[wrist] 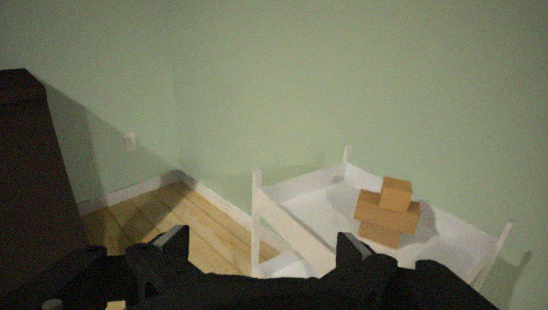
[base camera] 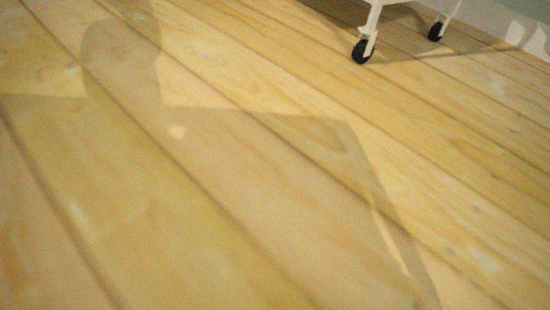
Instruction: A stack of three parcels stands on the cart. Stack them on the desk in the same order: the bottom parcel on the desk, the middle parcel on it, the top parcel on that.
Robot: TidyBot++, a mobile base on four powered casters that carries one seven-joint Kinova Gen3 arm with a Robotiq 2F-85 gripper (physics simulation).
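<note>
A stack of three brown parcels stands on the top tray of the white cart, at the right of the wrist view. The top parcel is small and boxy. The middle parcel is wider and sticks out on both sides. The bottom parcel shows in part beneath it. My gripper is open and empty, apart from the parcels, with the stack beyond and to the right of its right finger. The desk cannot be made out for certain; a dark piece of furniture stands at the left edge.
Raised rims and corner posts surround the cart's top tray. Two black cart wheels stand on the wooden floor at the upper right of the base view. A green wall runs behind the cart, with a wall outlet near the corner.
</note>
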